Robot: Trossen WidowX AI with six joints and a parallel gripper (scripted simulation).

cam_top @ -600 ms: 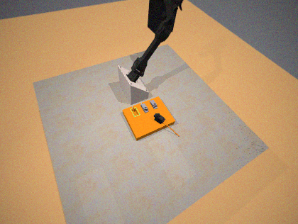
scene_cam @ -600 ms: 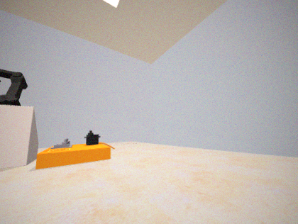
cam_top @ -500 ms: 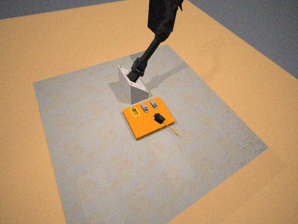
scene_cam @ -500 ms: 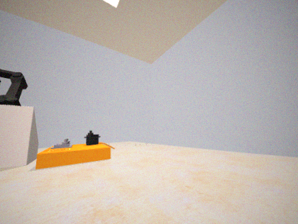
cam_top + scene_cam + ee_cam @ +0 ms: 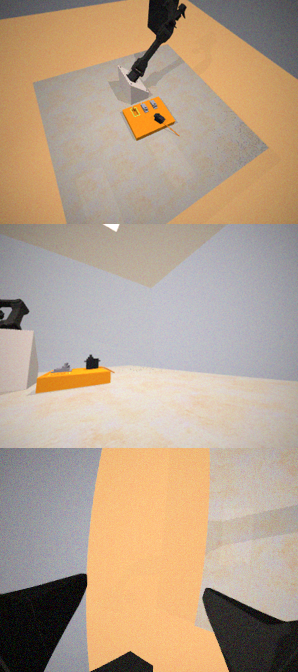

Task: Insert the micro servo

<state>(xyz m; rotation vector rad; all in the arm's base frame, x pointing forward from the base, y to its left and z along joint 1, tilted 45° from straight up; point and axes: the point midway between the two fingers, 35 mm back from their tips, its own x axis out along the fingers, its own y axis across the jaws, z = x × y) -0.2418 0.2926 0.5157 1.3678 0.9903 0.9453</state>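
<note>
The orange deck lies 520 mm ahead of my gripper tip, 600 mm to the right of it and 300 mm below it.
</note>
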